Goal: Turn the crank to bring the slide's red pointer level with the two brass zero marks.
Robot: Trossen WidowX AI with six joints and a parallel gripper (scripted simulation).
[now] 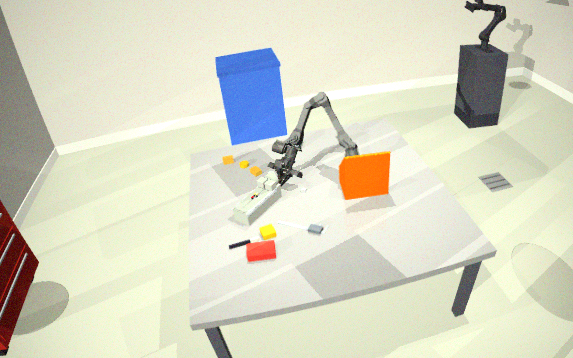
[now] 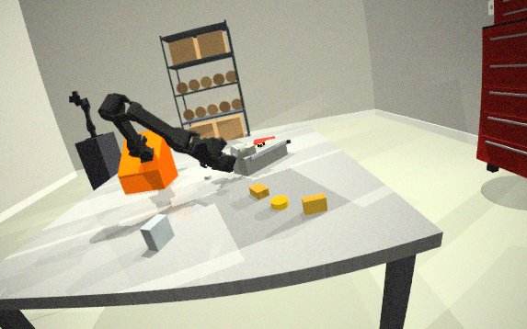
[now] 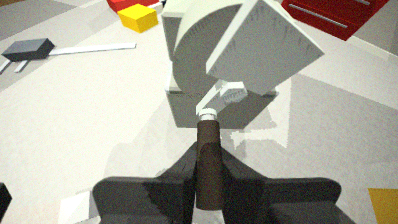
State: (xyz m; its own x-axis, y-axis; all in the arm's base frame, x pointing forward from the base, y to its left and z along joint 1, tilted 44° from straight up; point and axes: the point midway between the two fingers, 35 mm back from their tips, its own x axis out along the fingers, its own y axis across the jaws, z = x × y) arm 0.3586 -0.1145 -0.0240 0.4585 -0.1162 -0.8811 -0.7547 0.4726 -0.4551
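My gripper tip is 30 mm below the dark brown crank handle, 10 mm to the left of it and 10 mm past it. The rest, counted from my gripper tip: yellow block 320 mm to the left, 80 mm ahead, 20 mm below; grey cube 410 mm to the right, 140 mm behind; red pointer 140 mm to the left, 130 mm ahead, 50 mm above.
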